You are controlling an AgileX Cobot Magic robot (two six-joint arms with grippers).
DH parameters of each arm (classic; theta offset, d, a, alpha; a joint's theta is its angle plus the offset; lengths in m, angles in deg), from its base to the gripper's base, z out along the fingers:
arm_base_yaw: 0 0.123 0 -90
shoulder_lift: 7.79 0 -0.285 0
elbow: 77.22 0 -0.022 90
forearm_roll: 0 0.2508 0 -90
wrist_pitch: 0 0 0.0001 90
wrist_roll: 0 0.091 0 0
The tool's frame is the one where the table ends.
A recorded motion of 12 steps. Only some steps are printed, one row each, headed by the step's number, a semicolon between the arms.
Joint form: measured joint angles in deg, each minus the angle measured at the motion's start. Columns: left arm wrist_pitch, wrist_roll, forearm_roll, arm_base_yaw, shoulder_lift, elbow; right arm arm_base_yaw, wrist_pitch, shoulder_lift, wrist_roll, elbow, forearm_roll.
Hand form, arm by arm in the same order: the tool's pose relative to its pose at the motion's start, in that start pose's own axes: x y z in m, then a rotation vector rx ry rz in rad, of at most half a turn. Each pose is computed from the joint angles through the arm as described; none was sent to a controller.
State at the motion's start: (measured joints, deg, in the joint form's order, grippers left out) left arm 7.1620 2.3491 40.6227 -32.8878 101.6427 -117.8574; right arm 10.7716 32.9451 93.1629 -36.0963 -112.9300 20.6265
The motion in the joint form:
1: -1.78 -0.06 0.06 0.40 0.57 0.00; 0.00 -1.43 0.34 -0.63 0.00 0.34
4: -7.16 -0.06 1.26 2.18 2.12 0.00; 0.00 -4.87 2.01 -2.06 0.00 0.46
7: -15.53 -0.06 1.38 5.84 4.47 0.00; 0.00 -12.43 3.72 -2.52 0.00 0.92
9: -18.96 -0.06 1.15 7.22 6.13 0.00; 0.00 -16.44 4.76 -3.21 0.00 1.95
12: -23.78 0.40 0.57 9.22 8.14 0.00; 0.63 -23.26 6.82 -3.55 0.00 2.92
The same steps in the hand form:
1: 0.0026 -0.0013 0.0029 0.0004 -0.0193 0.0026; -0.0001 -0.0010 0.0025 0.0104 -0.0164 -0.0049
4: 0.0127 -0.0011 0.0106 -0.0076 -0.0733 0.0338; 0.0052 -0.0034 0.0146 0.0368 -0.0376 -0.0227
7: 0.0334 0.0049 0.0205 -0.0264 -0.1478 0.0564; 0.0058 -0.0096 0.0260 0.1057 -0.1160 -0.0190
9: 0.0466 0.0029 0.0269 -0.0243 -0.1706 0.0590; 0.0070 -0.0124 0.0325 0.1389 -0.1576 -0.0121
12: 0.0638 0.0030 0.0335 -0.0279 -0.2059 0.0661; 0.0103 -0.0133 0.0457 0.1892 -0.2223 0.0026

